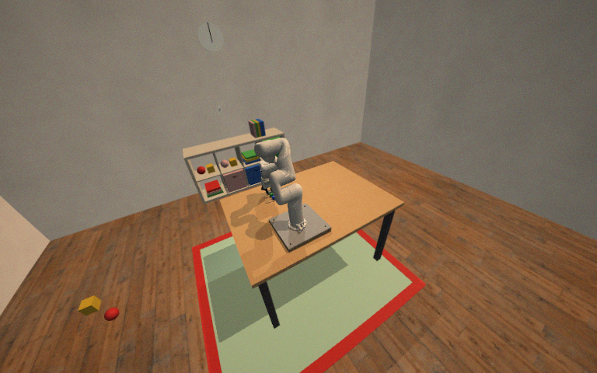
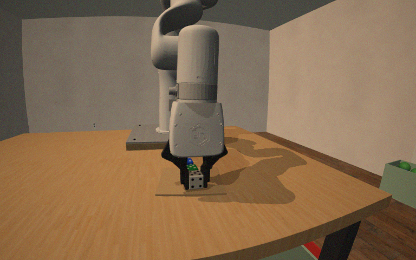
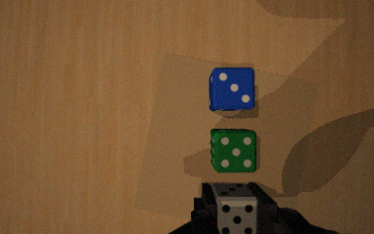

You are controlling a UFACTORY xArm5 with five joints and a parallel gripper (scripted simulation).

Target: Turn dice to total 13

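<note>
The white die lies 1 cm below my hand. The rest, counted from my hand: green die (5 cm behind, 1 cm below); then blue die (9 cm behind, 1 cm to the right, 1 cm below); then tan mat (5 cm behind, 3 cm below).
</note>
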